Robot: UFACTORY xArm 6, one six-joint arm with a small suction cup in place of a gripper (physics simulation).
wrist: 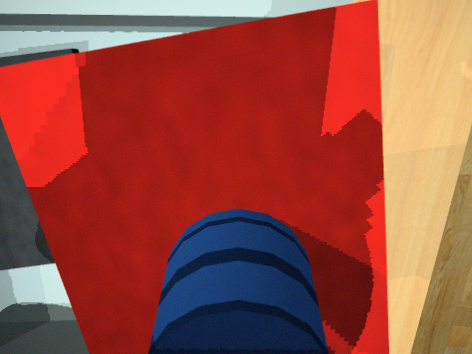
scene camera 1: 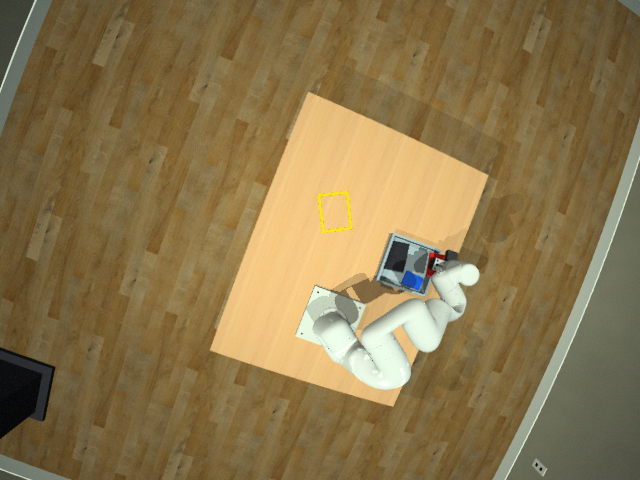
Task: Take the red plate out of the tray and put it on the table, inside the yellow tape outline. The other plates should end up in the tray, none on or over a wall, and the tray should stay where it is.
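Frame: origin at the arm's base, x up, y back, z right, level; millimetres.
Seen in the pictures: hand, tool point: [wrist: 238, 248].
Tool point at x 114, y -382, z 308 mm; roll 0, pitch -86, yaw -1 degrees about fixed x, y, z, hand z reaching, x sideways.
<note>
Pixels of each thing's middle, then the offset from my tool point to it. "pt": a spot on its surface instead. Level surfaces: height alone.
- red plate, body centre: [wrist: 224, 267] [scene camera 1: 435, 265] dy +2, dx +5, dz -4 mm
- black plate, body centre: [wrist: 30, 168] [scene camera 1: 396, 256] dy +20, dx -138, dz -121 mm
- blue plate, body centre: [scene camera 1: 412, 280] dy +102, dx -138, dz -8 mm
- yellow tape outline, surface spot: [scene camera 1: 321, 213] pt dy -50, dx -145, dz -504 mm
- wooden table, surface height: dx -146 mm
The red plate [scene camera 1: 433, 256] [wrist: 200, 125] is flat against the underside of my suction cup [scene camera 1: 437, 263] [wrist: 239, 235], which holds it over the right side of the grey tray [scene camera 1: 385, 257] [wrist: 150, 7]. In the wrist view, the tray shows beyond the plate's far edge, and table shows beside its right edge. A black plate [scene camera 1: 396, 256] lies in the tray's left part, and a blue plate [scene camera 1: 412, 280] near its lower wall. The yellow tape outline [scene camera 1: 321, 213] is on the table, up and left of the tray. The arm hides part of the red plate in the scene view.
The wooden table [scene camera 1: 289, 232] [wrist: 420, 100] carries the white arm's base plate [scene camera 1: 306, 324] below and left of the tray. The arm bends around the tray's lower right side. The table's right edge is close to the tray. A black object [scene camera 1: 25, 384] stands on the floor at the lower left.
</note>
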